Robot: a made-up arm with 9 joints. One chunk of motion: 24 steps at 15 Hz.
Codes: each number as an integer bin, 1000 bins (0 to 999) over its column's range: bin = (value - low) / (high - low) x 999, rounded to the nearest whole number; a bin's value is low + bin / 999 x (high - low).
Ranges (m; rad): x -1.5..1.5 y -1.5..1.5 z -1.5..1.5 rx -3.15..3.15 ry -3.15..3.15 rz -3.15..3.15
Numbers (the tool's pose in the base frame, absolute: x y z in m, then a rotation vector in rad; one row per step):
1: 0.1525 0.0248 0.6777 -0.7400 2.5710 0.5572
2: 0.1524 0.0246 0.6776 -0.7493 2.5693 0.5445
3: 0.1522 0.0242 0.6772 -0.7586 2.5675 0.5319
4: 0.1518 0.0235 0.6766 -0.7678 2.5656 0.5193
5: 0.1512 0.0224 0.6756 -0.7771 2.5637 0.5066
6: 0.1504 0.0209 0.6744 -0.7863 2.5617 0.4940
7: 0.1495 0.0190 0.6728 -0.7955 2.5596 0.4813
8: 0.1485 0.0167 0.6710 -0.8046 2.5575 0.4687
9: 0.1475 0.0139 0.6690 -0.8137 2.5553 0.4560
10: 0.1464 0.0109 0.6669 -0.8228 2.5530 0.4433
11: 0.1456 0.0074 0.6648 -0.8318 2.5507 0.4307
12: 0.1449 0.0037 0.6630 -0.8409 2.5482 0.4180
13: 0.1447 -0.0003 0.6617 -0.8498 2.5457 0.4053
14: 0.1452 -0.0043 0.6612 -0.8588 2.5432 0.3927
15: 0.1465 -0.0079 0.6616 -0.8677 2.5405 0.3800
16: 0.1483 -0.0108 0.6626 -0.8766 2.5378 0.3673
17: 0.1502 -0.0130 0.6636 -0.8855 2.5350 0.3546
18: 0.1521 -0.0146 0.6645 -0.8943 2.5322 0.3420
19: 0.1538 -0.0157 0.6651 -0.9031 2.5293 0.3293
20: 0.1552 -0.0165 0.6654 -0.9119 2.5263 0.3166
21: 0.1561 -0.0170 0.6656 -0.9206 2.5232 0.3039
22: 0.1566 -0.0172 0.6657 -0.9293 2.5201 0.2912
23: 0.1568 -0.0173 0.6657 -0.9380 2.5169 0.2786
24: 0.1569 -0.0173 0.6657 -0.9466 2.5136 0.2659
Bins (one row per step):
1: 550 508 725 382 907 588
2: 550 508 725 381 907 586
3: 550 508 725 379 907 584
4: 550 507 725 378 906 582
5: 550 507 724 376 906 580
6: 550 506 724 375 906 578
7: 549 506 724 373 905 576
8: 549 505 723 372 905 574
9: 549 504 722 370 905 572
10: 548 503 722 369 904 570
11: 548 502 721 368 904 568
12: 548 501 720 366 904 566
13: 548 499 720 365 903 564
14: 548 498 720 363 903 562
15: 548 497 720 362 902 560
16: 549 496 720 360 902 558
17: 550 495 720 359 901 556
18: 550 495 721 358 901 554
19: 551 494 721 356 901 552
20: 551 494 721 355 900 550
21: 551 494 721 354 900 548
22: 552 494 721 352 899 546
23: 552 494 721 351 899 544
24: 552 494 721 349 898 542

